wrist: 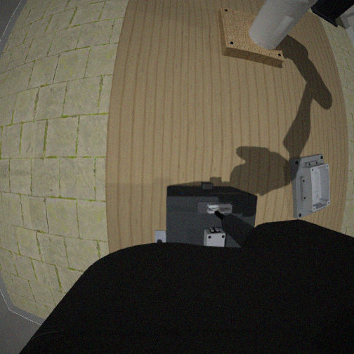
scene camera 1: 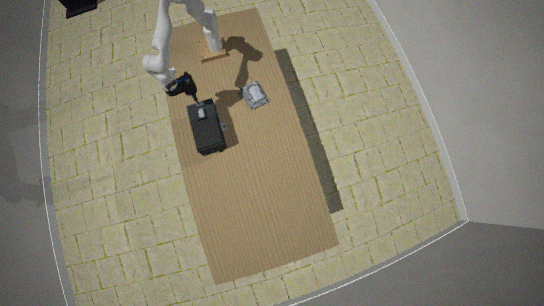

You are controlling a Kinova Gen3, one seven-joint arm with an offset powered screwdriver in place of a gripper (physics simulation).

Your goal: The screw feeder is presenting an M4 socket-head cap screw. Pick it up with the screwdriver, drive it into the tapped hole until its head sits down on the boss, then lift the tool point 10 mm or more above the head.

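The black screw feeder (scene camera 1: 209,134) (wrist: 182,215) stands on the table. A small pale metal plate (wrist: 227,208) is set in its top, near a light grey block (scene camera 1: 201,113) (wrist: 215,238). My screwdriver (scene camera 1: 198,102) (wrist: 217,212) has its dark tip over that plate, at or just above it; the exact gap cannot be told. The M4 screw is too small to make out, and whether one is on the tip cannot be told. The grey housing (scene camera 1: 255,95) (wrist: 299,197) lies apart from the feeder, with a raised rectangular tray part and small dark holes; which is the tapped hole is unclear.
The arm's base stands on a wooden block (scene camera 1: 214,58) (wrist: 245,52) on the wooden table (scene camera 1: 265,200) (wrist: 150,100). The arm's shadow falls between feeder and housing. A small grey tab (scene camera 1: 223,127) (wrist: 160,236) sticks out from the feeder's side. The black tool body covers the wrist view's lower part.
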